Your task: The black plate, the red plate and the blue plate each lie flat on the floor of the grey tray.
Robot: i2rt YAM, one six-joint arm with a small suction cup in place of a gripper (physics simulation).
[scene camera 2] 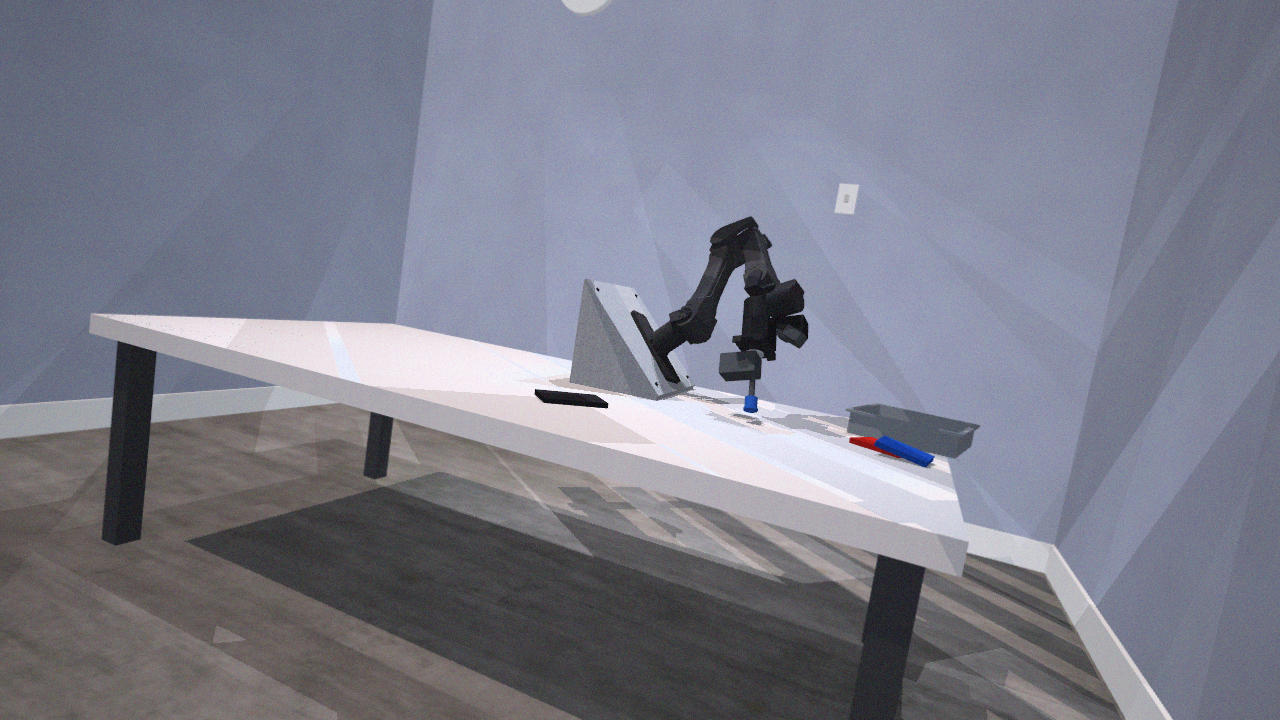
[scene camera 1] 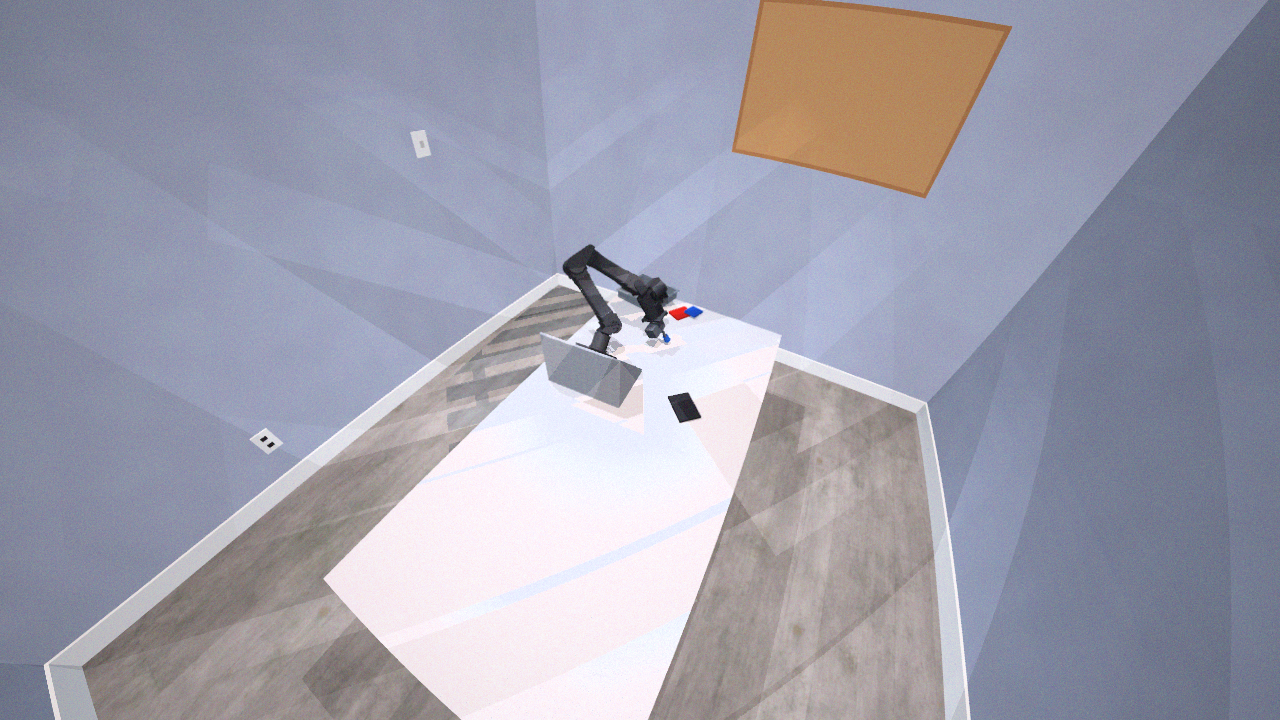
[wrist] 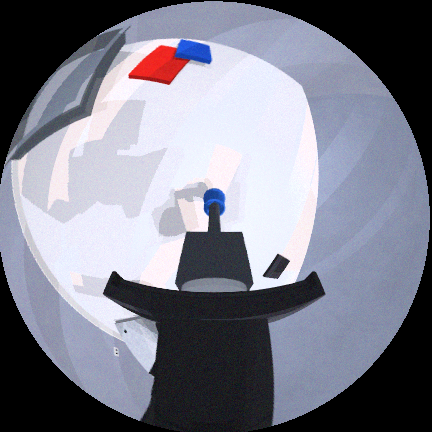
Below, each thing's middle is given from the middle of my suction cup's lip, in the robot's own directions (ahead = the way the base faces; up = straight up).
The blue plate [scene camera 2: 895, 447] is 29 cm to the left of my suction cup and 2 cm below it. From my suction cup the other things lie so: black plate [scene camera 2: 546, 396]: 27 cm to the right, 23 cm ahead, 3 cm below; grey tray [scene camera 2: 938, 435]: 28 cm to the left, 27 cm behind, 1 cm below.
